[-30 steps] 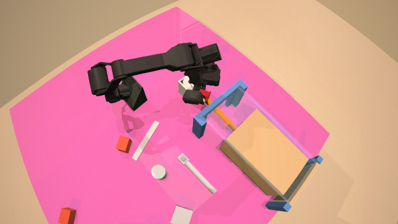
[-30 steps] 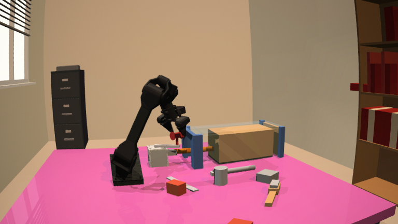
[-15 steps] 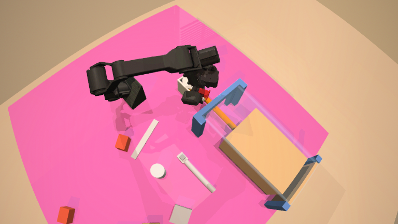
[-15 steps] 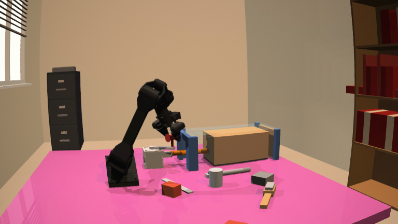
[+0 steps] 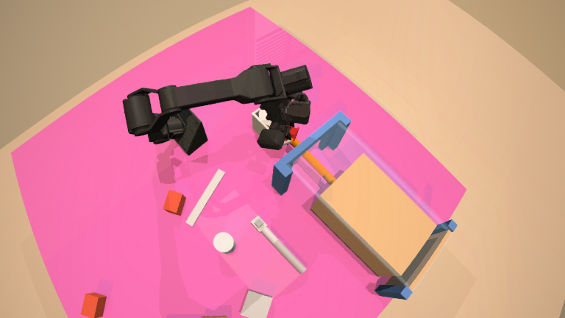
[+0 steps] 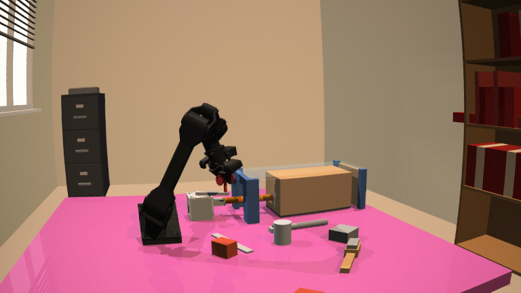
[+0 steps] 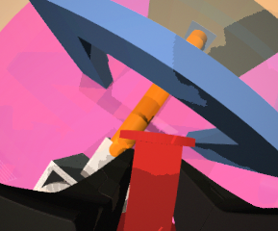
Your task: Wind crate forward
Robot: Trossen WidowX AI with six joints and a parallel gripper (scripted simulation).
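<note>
The winch handle is 50 mm behind my gripper tip and 30 mm below it. The rest, counted from my gripper tip: blue steel frame 50 mm ahead, 30 mm to the left, 30 mm below; winch 120 mm behind, 100 mm below, 10 mm to the left; red knob 10 mm to the right, 10 mm behind.
</note>
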